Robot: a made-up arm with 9 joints.
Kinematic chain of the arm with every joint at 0, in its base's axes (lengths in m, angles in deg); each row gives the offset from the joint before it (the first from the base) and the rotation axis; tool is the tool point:
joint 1: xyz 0 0 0.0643 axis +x
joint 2: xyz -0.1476 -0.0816 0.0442 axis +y
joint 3: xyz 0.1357 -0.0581 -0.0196 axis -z
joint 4: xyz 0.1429 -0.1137 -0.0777 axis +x
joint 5: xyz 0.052 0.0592 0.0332 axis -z
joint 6: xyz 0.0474 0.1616 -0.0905 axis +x
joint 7: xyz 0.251 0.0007 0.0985 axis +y
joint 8: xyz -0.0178 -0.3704 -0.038 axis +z
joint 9: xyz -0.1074 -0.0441 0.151 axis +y
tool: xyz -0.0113 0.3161 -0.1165
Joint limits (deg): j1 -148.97..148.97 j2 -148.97..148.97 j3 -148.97..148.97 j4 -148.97..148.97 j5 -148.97..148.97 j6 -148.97..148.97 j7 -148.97..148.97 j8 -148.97..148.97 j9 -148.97..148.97
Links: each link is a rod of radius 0.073 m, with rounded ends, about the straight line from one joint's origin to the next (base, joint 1, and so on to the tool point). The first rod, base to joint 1, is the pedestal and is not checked.
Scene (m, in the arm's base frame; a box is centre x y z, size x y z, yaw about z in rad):
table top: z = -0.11
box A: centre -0.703 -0.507 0.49 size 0.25 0.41 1.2 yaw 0
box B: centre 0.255 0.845 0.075 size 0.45 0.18 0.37 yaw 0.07
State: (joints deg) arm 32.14 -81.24 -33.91 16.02 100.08 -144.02 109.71 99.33 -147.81
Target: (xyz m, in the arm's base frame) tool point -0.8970 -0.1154 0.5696
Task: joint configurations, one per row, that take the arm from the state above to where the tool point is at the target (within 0.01 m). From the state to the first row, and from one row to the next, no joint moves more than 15 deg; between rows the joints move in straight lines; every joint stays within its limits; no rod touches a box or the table.
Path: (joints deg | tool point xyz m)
1: 29.41 -83.63 -42.85 5.88 91.06 -130.91 98.51 103.35 -148.00 | 0.0619 -0.5895 1.1656
2: 26.69 -86.02 -51.80 -4.25 82.04 -117.80 87.31 107.37 -148.20 | -0.1969 -0.1805 1.2318
3: 23.96 -88.41 -60.74 -14.39 73.02 -104.69 76.11 111.39 -148.39 | -0.3870 0.2246 1.0661
4: 21.24 -90.80 -69.69 -24.53 64.00 -91.59 64.90 115.42 -148.58 | -0.4768 0.5045 0.7289
5: 18.51 -93.19 -78.63 -34.66 54.98 -78.48 53.70 119.44 -148.78 | -0.4731 0.5938 0.3379
6: 15.79 -95.58 -87.58 -44.80 45.96 -65.37 42.50 123.46 -148.97 | -0.4136 0.5073 0.0123
7: 16.87 -96.30 -83.09 -44.50 55.94 -71.36 57.30 122.59 -148.97 | -0.4804 0.5741 0.1828
8: 17.96 -97.02 -78.61 -44.19 65.91 -77.36 72.10 121.72 -148.97 | -0.5738 0.5562 0.3692
9: 19.04 -97.73 -74.12 -43.88 75.89 -83.35 86.90 120.85 -148.97 | -0.6794 0.4510 0.5286
10: 20.13 -98.45 -69.64 -43.58 85.87 -89.35 101.70 119.98 -148.97 | -0.7790 0.2790 0.6242
11: 21.21 -99.17 -65.15 -43.27 95.85 -95.34 116.50 119.11 -148.97 | -0.8556 0.0763 0.6369
12: 22.30 -99.89 -60.66 -42.97 105.83 -101.34 131.30 118.24 -148.97 | -0.8970 -0.1154 0.5695

